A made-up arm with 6 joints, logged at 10 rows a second.
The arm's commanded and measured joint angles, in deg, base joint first. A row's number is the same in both.
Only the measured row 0 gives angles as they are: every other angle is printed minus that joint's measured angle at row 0.
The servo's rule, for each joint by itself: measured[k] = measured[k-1] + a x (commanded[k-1-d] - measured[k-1]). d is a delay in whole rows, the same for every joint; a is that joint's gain. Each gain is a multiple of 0.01, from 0.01 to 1. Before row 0 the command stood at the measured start. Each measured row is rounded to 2 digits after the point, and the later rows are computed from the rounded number. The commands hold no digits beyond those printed.
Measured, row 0:
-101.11 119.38 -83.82 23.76 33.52 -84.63
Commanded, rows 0 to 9:
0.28 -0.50 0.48 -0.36 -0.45 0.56
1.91 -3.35 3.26 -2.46 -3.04 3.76
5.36 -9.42 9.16 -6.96 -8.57 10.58
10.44 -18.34 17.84 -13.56 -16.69 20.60
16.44 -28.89 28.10 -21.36 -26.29 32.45
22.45 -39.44 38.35 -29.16 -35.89 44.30
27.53 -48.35 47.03 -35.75 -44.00 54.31
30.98 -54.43 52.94 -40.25 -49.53 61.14
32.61 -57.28 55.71 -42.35 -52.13 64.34
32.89 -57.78 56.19 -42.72 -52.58 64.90
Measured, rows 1 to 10:
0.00 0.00 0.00 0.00 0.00 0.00
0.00 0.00 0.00 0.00 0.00 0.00
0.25 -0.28 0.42 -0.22 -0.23 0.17
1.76 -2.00 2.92 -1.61 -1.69 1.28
5.04 -6.16 8.41 -4.93 -5.27 4.16
9.95 -12.98 16.71 -10.28 -11.21 9.26
15.86 -21.89 26.73 -17.15 -19.05 16.45
21.86 -31.72 36.96 -24.60 -27.81 25.08
27.02 -41.03 45.82 -31.51 -36.23 34.14
30.62 -48.53 52.09 -36.93 -43.15 42.51
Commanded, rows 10 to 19:
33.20 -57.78 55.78 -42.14 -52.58 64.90
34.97 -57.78 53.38 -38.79 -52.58 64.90
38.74 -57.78 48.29 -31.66 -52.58 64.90
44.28 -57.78 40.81 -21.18 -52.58 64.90
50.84 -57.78 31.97 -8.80 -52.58 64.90
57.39 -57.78 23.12 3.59 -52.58 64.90
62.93 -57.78 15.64 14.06 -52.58 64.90
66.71 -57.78 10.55 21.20 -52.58 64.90
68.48 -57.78 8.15 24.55 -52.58 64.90
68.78 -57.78 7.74 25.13 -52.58 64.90
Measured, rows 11 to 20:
32.43 -53.43 55.28 -40.29 -47.82 49.28
32.85 -55.87 56.08 -41.80 -50.30 54.12
33.17 -56.94 55.82 -42.01 -51.49 57.46
34.81 -57.41 53.67 -40.01 -52.06 59.77
38.39 -57.62 48.94 -34.83 -52.33 61.36
43.75 -57.71 41.79 -26.37 -52.46 62.46
50.20 -57.75 33.15 -15.48 -52.52 63.22
56.74 -57.77 24.32 -3.66 -52.55 63.74
62.37 -57.78 16.68 7.33 -52.57 64.10
66.32 -57.78 11.29 15.93 -52.58 64.35

